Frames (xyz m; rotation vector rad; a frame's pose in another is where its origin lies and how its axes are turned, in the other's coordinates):
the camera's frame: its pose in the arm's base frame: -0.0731 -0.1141 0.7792 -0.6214 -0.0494 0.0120
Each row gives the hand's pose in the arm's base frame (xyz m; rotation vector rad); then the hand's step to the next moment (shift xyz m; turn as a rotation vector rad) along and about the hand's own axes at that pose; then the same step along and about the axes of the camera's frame.
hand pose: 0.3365 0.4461 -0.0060 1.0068 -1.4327 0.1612
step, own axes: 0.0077 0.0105 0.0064 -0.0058 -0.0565 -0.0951
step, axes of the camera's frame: -0.0095 -0.0073 0.0082 0.1054 0.0340 0.0004
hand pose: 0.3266 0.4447 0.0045 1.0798 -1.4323 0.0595
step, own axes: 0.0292 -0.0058 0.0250 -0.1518 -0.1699 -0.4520
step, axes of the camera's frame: -0.0091 -0.0370 -0.0079 0.4140 0.2882 0.0418
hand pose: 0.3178 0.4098 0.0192 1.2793 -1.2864 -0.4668
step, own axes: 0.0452 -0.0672 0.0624 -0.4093 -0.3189 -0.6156
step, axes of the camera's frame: -0.0204 -0.0395 -0.0921 0.5308 0.6053 0.0085
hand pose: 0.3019 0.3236 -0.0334 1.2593 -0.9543 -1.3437
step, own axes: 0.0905 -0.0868 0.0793 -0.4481 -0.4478 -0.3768
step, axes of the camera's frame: -0.0916 -0.0142 -0.1159 0.2707 0.6851 -0.0255
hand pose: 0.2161 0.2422 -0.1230 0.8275 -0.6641 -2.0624
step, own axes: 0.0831 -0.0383 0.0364 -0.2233 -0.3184 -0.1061
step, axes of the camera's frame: -0.0864 -0.0168 -0.0441 0.0298 0.4015 0.0202
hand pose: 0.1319 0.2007 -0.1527 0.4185 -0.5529 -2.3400
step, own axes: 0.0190 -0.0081 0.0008 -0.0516 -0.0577 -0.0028
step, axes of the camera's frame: -0.0188 -0.0025 -0.0083 0.0072 0.0735 0.0234
